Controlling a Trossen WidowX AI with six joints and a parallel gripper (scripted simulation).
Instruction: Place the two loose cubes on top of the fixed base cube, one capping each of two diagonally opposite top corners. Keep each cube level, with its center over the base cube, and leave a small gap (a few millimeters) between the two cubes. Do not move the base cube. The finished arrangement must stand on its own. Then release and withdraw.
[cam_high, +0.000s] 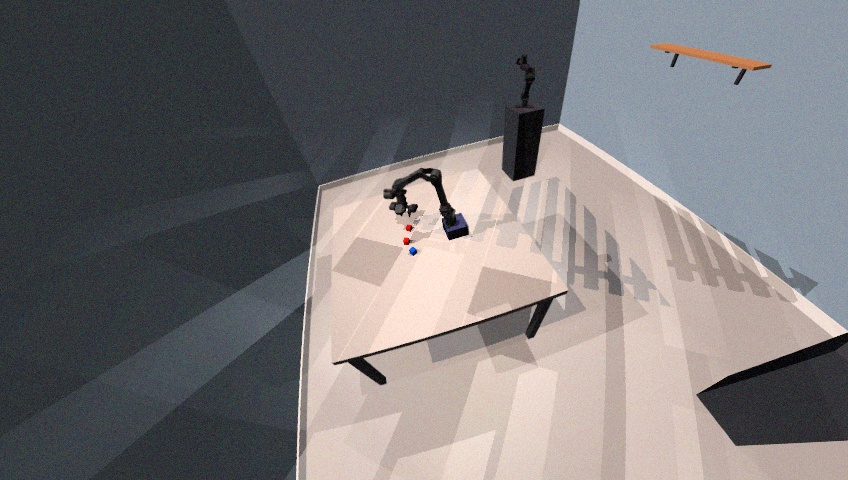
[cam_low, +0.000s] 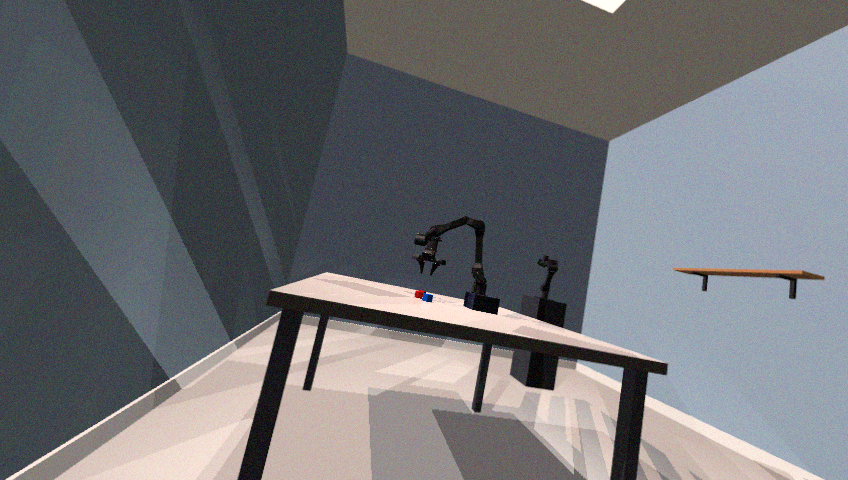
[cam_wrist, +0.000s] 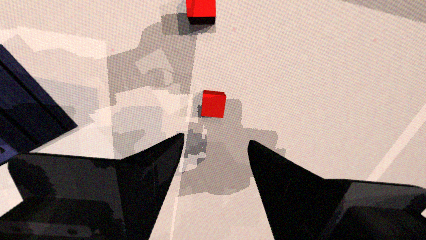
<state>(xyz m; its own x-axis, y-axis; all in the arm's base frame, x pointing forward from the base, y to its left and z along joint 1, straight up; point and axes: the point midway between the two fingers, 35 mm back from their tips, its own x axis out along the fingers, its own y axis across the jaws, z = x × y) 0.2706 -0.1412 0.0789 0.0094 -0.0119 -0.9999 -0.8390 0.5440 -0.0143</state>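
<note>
My gripper tip is 20 mm short of the blue cube, 220 mm to the right of it and 110 mm above it.
</note>
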